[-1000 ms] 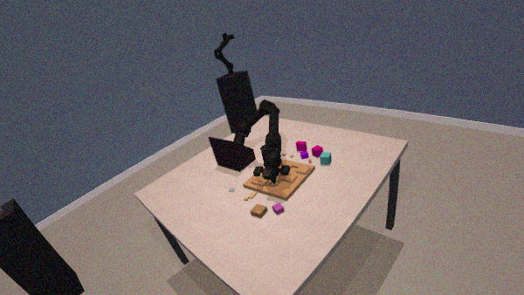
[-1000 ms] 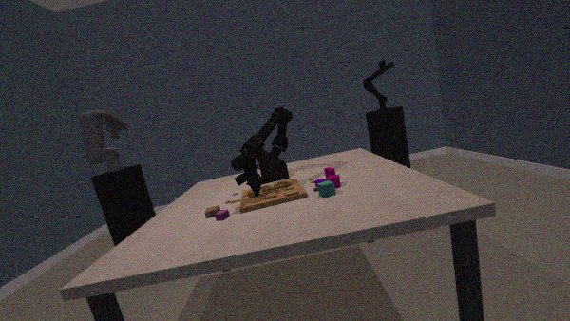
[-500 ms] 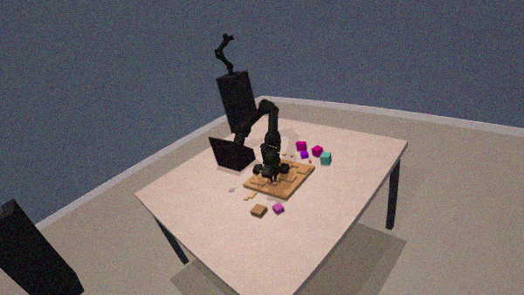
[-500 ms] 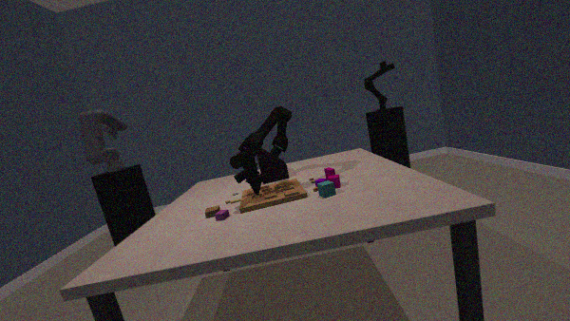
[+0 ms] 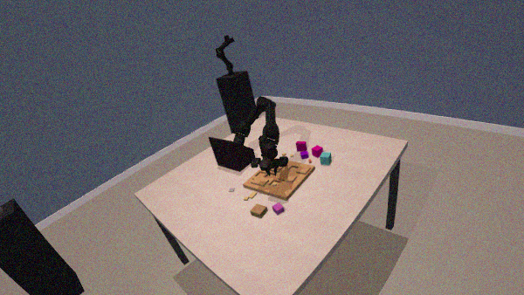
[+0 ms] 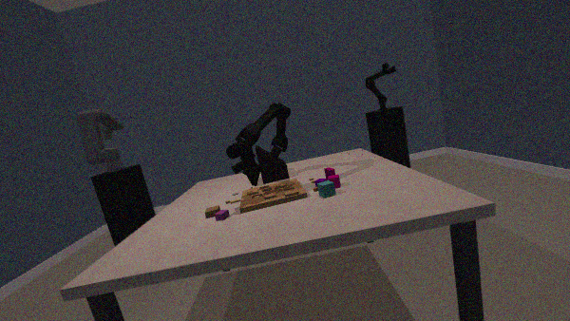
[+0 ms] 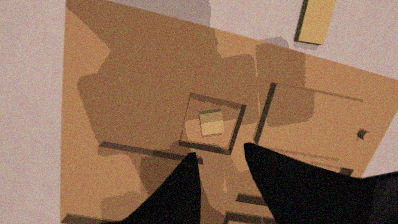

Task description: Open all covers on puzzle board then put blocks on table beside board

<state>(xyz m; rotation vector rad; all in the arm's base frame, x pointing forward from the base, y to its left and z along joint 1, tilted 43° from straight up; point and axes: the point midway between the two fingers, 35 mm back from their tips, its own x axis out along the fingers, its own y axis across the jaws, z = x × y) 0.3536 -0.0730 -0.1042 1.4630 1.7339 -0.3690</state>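
Now: the tiny grey block 220 mm behind my gripper tip, 130 mm to the right of it and 70 mm below it. Also, from my gripper tip: small orange block (60 mm ahead, 270 mm to the left, 70 mm below); brown block (50 mm ahead, 200 mm to the right, 60 mm below); teal block (160 mm ahead, 300 mm to the left, 50 mm below).
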